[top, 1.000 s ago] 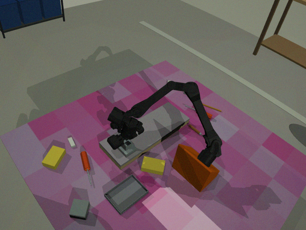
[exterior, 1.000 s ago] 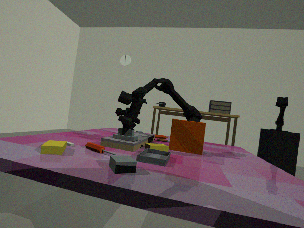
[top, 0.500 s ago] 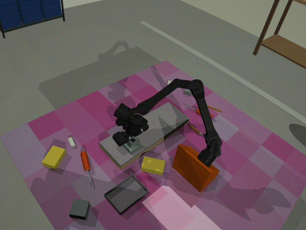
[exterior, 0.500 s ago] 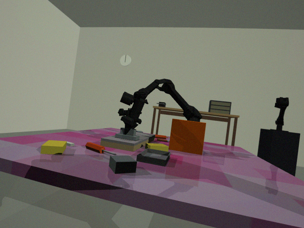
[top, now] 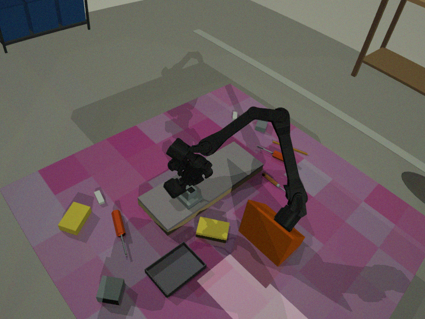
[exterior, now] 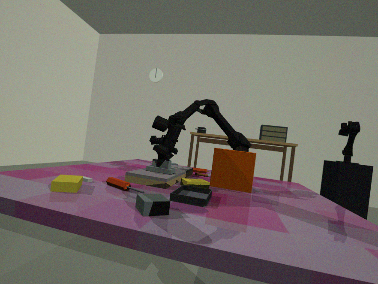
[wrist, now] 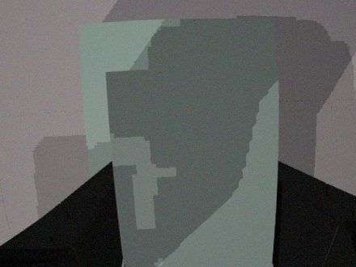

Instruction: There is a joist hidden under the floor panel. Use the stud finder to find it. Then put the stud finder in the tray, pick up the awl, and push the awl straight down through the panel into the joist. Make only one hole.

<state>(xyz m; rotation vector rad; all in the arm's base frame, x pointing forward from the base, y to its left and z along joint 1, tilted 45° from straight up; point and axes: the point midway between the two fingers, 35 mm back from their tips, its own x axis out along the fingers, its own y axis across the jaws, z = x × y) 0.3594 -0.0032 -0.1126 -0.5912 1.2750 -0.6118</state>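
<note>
The indicator light is 40 mm behind my gripper tip and 30 mm above it. The rest, counted from my gripper tip: tray 190 mm behind, 230 mm to the left, 50 mm below; then awl 210 mm behind, 340 mm to the right, 60 mm below; then stud finder 20 mm behind, 20 mm above.
</note>
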